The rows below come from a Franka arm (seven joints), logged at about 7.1 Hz.
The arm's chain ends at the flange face. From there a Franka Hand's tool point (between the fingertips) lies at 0.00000 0.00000 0.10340 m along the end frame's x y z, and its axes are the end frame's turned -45 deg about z.
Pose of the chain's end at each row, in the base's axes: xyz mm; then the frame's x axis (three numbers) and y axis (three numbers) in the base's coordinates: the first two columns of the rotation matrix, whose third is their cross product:
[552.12, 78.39, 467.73, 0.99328, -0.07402, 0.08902, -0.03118, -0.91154, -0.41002]
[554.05, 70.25, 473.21, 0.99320, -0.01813, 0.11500, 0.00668, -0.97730, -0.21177]
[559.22, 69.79, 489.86, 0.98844, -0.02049, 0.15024, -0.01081, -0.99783, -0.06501]
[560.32, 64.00, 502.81, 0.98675, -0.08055, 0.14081, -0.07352, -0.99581, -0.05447]
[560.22, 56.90, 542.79, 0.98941, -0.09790, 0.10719, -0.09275, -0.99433, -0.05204]
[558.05, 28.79, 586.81, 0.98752, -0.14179, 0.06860, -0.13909, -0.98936, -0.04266]
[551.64, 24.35, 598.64, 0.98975, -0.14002, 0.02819, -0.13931, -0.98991, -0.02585]
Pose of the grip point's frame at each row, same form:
[563.65, 120.21, 373.87, 0.72440, 0.59222, 0.35287, 0.68031, -0.69690, -0.22698]
[566.07, 92.08, 372.86, 0.69757, 0.67824, 0.23106, 0.70702, -0.70388, -0.06843]
[574.86, 76.27, 387.85, 0.70658, 0.69108, 0.15220, 0.69129, -0.72006, 0.06027]
[575.27, 68.49, 400.60, 0.74972, 0.64719, 0.13808, 0.64575, -0.76110, 0.06105]
[571.77, 61.20, 440.13, 0.76520, 0.63387, 0.11259, 0.63403, -0.77232, 0.03900]
[565.69, 32.16, 483.75, 0.79663, 0.59932, 0.07867, 0.59993, -0.79984, 0.01834]
[554.90, 26.59, 495.32, 0.79837, 0.60096, 0.03821, 0.60135, -0.79898, 0.00165]

